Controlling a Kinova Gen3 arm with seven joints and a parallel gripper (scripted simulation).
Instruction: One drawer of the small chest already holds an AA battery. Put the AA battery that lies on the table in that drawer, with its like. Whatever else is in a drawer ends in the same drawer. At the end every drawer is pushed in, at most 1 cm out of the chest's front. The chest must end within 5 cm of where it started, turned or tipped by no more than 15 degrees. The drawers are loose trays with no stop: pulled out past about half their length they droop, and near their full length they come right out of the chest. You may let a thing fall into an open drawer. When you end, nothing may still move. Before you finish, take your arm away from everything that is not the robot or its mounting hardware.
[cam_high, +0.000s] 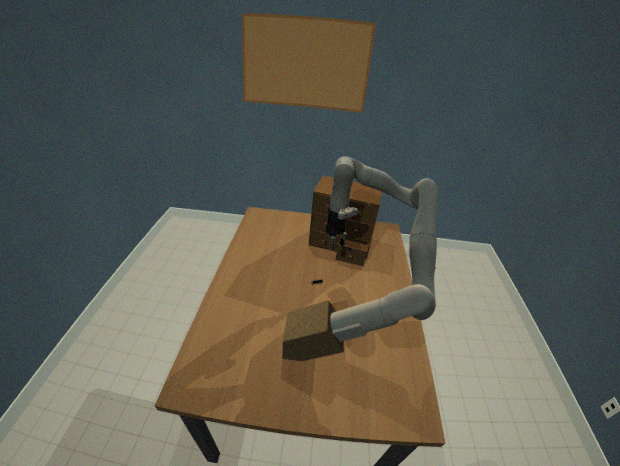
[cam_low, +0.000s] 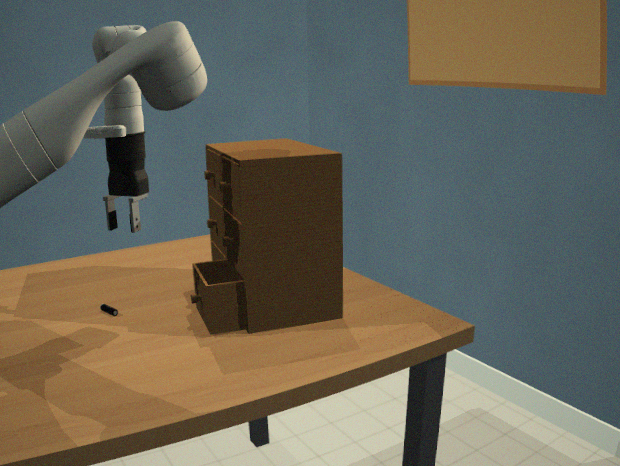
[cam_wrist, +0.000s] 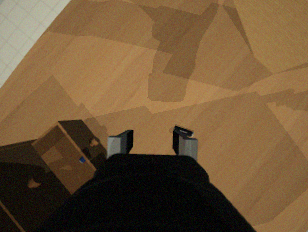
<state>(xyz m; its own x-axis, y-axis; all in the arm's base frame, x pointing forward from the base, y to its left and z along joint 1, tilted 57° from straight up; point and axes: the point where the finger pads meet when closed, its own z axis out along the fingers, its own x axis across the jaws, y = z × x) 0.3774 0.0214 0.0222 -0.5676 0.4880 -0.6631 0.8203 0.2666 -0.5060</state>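
The black AA battery lies 190 mm below my hand, 70 mm to the left of it and 40 mm behind it.
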